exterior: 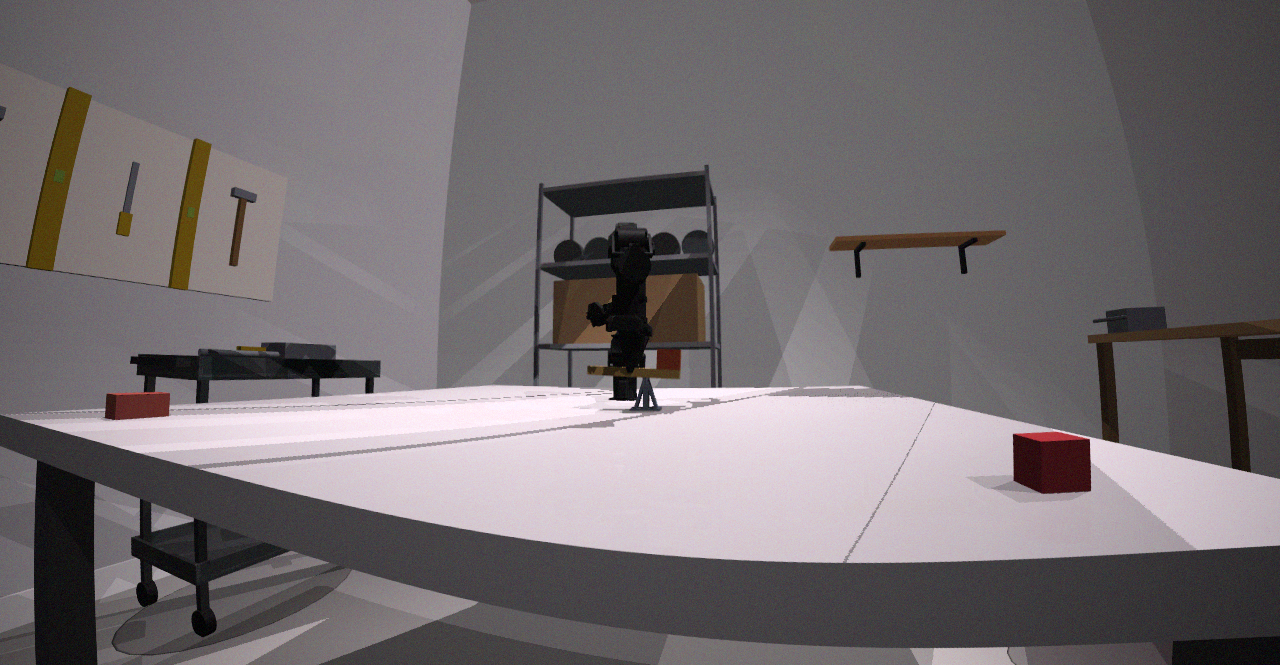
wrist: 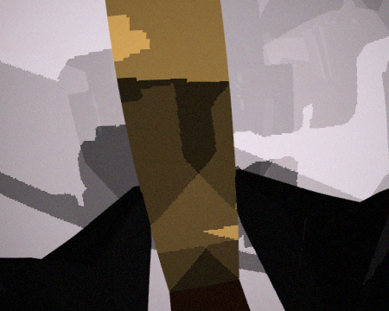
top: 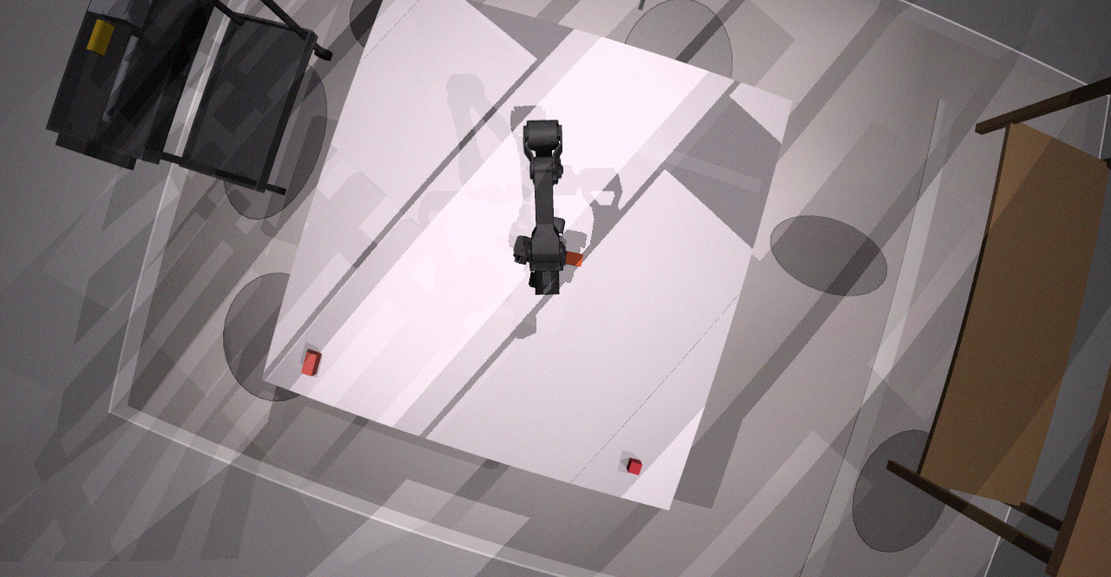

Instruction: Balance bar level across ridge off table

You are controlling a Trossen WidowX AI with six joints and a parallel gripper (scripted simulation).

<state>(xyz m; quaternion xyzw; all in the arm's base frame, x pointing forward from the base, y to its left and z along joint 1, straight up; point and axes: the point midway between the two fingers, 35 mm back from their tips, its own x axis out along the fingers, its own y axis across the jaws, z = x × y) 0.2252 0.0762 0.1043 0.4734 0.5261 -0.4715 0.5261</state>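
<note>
Right now the ridge is 3 cm to the left of my gripper tip and 1 cm below it.
</note>
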